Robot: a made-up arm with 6 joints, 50 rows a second.
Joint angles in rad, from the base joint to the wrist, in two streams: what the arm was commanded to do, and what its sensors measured. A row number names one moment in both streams.
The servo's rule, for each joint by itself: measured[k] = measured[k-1] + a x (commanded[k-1-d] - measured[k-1]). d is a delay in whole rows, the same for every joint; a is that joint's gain. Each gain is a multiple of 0.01, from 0.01 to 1. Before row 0 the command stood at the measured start. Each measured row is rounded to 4 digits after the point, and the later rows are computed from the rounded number. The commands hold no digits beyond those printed.
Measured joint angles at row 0: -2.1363, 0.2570, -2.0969, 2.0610, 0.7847, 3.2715
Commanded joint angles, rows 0 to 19: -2.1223, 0.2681, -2.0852, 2.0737, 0.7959, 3.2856; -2.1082, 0.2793, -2.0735, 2.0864, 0.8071, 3.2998; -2.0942, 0.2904, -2.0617, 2.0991, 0.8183, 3.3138; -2.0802, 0.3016, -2.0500, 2.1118, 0.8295, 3.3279; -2.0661, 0.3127, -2.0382, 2.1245, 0.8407, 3.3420; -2.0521, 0.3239, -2.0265, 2.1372, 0.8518, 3.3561; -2.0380, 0.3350, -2.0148, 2.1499, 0.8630, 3.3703; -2.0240, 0.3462, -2.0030, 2.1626, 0.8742, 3.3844; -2.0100, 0.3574, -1.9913, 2.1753, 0.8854, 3.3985; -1.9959, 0.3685, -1.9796, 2.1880, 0.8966, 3.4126; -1.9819, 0.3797, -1.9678, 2.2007, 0.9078, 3.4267; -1.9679, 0.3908, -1.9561, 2.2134, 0.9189, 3.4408; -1.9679, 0.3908, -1.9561, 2.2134, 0.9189, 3.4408; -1.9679, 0.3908, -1.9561, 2.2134, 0.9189, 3.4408; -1.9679, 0.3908, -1.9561, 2.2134, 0.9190, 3.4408; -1.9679, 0.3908, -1.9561, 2.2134, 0.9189, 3.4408; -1.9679, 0.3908, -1.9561, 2.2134, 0.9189, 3.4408; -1.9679, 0.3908, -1.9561, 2.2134, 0.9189, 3.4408; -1.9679, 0.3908, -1.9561, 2.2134, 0.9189, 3.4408; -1.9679, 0.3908, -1.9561, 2.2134, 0.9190, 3.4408
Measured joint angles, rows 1 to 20: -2.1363, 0.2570, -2.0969, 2.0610, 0.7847, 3.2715; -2.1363, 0.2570, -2.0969, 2.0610, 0.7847, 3.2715; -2.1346, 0.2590, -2.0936, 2.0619, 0.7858, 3.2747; -2.1314, 0.2627, -2.0880, 2.0636, 0.7879, 3.2805; -2.1269, 0.2677, -2.0806, 2.0661, 0.7909, 3.2882; -2.1213, 0.2738, -2.0720, 2.0693, 0.7948, 3.2973; -2.1147, 0.2808, -2.0625, 2.0732, 0.7994, 3.3076; -2.1072, 0.2886, -2.0524, 2.0777, 0.8046, 3.3188; -2.0989, 0.2970, -2.0419, 2.0828, 0.8104, 3.3306; -2.0899, 0.3059, -2.0310, 2.0884, 0.8168, 3.3430; -2.0803, 0.3152, -2.0199, 2.0945, 0.8237, 3.3558; -2.0702, 0.3248, -2.0086, 2.1010, 0.8310, 3.3689; -2.0596, 0.3347, -1.9972, 2.1080, 0.8387, 3.3822; -2.0486, 0.3448, -1.9857, 2.1154, 0.8467, 3.3957; -2.0389, 0.3531, -1.9774, 2.1223, 0.8539, 3.4061; -2.0304, 0.3599, -1.9714, 2.1287, 0.8604, 3.4141; -2.0229, 0.3655, -1.9671, 2.1346, 0.8663, 3.4202; -2.0163, 0.3701, -1.9640, 2.1401, 0.8716, 3.4249; -2.0105, 0.3738, -1.9618, 2.1452, 0.8763, 3.4286; -2.0054, 0.3769, -1.9602, 2.1500, 0.8806, 3.4314
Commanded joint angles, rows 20 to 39: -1.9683, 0.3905, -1.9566, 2.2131, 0.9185, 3.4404; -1.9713, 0.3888, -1.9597, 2.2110, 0.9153, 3.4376; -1.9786, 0.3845, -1.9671, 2.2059, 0.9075, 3.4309; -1.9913, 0.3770, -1.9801, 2.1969, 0.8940, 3.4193; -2.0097, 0.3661, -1.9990, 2.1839, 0.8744, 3.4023; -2.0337, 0.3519, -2.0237, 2.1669, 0.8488, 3.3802; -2.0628, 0.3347, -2.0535, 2.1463, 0.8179, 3.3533; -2.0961, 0.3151, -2.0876, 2.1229, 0.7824, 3.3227; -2.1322, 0.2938, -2.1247, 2.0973, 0.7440, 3.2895; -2.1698, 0.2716, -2.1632, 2.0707, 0.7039, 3.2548; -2.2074, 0.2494, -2.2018, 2.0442, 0.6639, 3.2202; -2.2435, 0.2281, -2.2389, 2.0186, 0.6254, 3.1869; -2.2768, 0.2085, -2.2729, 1.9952, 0.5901, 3.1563; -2.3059, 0.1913, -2.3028, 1.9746, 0.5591, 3.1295; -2.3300, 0.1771, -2.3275, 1.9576, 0.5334, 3.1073; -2.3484, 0.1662, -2.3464, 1.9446, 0.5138, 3.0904; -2.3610, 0.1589, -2.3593, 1.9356, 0.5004, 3.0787; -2.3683, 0.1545, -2.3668, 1.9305, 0.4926, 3.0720; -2.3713, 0.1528, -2.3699, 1.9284, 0.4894, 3.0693; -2.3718, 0.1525, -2.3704, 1.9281, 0.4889, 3.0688
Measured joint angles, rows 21 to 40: -2.0009, 0.3794, -1.9591, 2.1544, 0.8844, 3.4336; -1.9969, 0.3815, -1.9583, 2.1585, 0.8879, 3.4353; -1.9935, 0.3831, -1.9578, 2.1623, 0.8910, 3.4365; -1.9908, 0.3841, -1.9583, 2.1657, 0.8934, 3.4368; -1.9893, 0.3842, -1.9608, 2.1685, 0.8948, 3.4354; -1.9895, 0.3829, -1.9662, 2.1705, 0.8947, 3.4317; -1.9919, 0.3799, -1.9754, 2.1714, 0.8927, 3.4249; -1.9969, 0.3749, -1.9889, 2.1711, 0.8883, 3.4146; -2.0048, 0.3677, -2.0070, 2.1694, 0.8813, 3.4005; -2.0158, 0.3582, -2.0296, 2.1661, 0.8714, 3.3826; -2.0298, 0.3466, -2.0562, 2.1613, 0.8587, 3.3612; -2.0466, 0.3331, -2.0862, 2.1550, 0.8432, 3.3367; -2.0659, 0.3180, -2.1186, 2.1472, 0.8253, 3.3099; -2.0872, 0.3018, -2.1523, 2.1382, 0.8053, 3.2816; -2.1100, 0.2850, -2.1861, 2.1282, 0.7838, 3.2528; -2.1335, 0.2681, -2.2188, 2.1174, 0.7613, 3.2244; -2.1571, 0.2517, -2.2492, 2.1062, 0.7385, 3.1975; -2.1801, 0.2363, -2.2764, 2.0949, 0.7160, 3.1729; -2.2018, 0.2224, -2.2996, 2.0837, 0.6944, 3.1512; -2.2218, 0.2102, -2.3184, 2.0730, 0.6742, 3.1330
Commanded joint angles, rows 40 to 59: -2.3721, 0.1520, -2.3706, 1.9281, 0.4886, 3.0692; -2.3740, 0.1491, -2.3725, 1.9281, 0.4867, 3.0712; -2.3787, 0.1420, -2.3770, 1.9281, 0.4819, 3.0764; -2.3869, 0.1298, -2.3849, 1.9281, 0.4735, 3.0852; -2.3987, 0.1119, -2.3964, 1.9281, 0.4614, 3.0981; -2.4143, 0.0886, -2.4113, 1.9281, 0.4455, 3.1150; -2.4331, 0.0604, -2.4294, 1.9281, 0.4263, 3.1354; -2.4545, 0.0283, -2.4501, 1.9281, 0.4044, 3.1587; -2.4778, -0.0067, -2.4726, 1.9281, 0.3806, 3.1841; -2.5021, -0.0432, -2.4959, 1.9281, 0.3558, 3.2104; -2.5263, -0.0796, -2.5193, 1.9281, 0.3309, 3.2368; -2.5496, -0.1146, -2.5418, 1.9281, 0.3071, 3.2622; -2.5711, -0.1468, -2.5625, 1.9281, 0.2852, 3.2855; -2.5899, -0.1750, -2.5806, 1.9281, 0.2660, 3.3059; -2.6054, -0.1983, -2.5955, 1.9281, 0.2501, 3.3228; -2.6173, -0.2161, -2.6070, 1.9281, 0.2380, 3.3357; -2.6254, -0.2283, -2.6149, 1.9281, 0.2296, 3.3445; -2.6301, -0.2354, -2.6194, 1.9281, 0.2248, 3.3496; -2.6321, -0.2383, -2.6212, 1.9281, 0.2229, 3.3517; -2.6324, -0.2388, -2.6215, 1.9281, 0.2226, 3.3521
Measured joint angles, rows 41 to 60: -2.2397, 0.1999, -2.3328, 2.0629, 0.6557, 3.1183; -2.2556, 0.1914, -2.3433, 2.0535, 0.6390, 3.1069; -2.2696, 0.1843, -2.3509, 2.0447, 0.6240, 3.0982; -2.2821, 0.1780, -2.3569, 2.0365, 0.6103, 3.0920; -2.2937, 0.1715, -2.3625, 2.0289, 0.5975, 3.0884; -2.3049, 0.1640, -2.3688, 2.0218, 0.5851, 3.0877; -2.3162, 0.1546, -2.3765, 2.0152, 0.5727, 3.0901; -2.3280, 0.1427, -2.3862, 2.0091, 0.5600, 3.0958; -2.3406, 0.1279, -2.3983, 2.0034, 0.5466, 3.1049; -2.3543, 0.1100, -2.4128, 1.9981, 0.5324, 3.1173; -2.3691, 0.0890, -2.4295, 1.9932, 0.5172, 3.1327; -2.3851, 0.0652, -2.4481, 1.9886, 0.5011, 3.1506; -2.4020, 0.0391, -2.4680, 1.9844, 0.4841, 3.1704; -2.4197, 0.0114, -2.4887, 1.9805, 0.4664, 3.1915; -2.4379, -0.0171, -2.5094, 1.9768, 0.4483, 3.2131; -2.4561, -0.0455, -2.5293, 1.9734, 0.4301, 3.2344; -2.4740, -0.0730, -2.5478, 1.9702, 0.4121, 3.2547; -2.4912, -0.0988, -2.5644, 1.9673, 0.3947, 3.2733; -2.5073, -0.1221, -2.5785, 1.9646, 0.3782, 3.2897; -2.5220, -0.1425, -2.5900, 1.9620, 0.3629, 3.3035
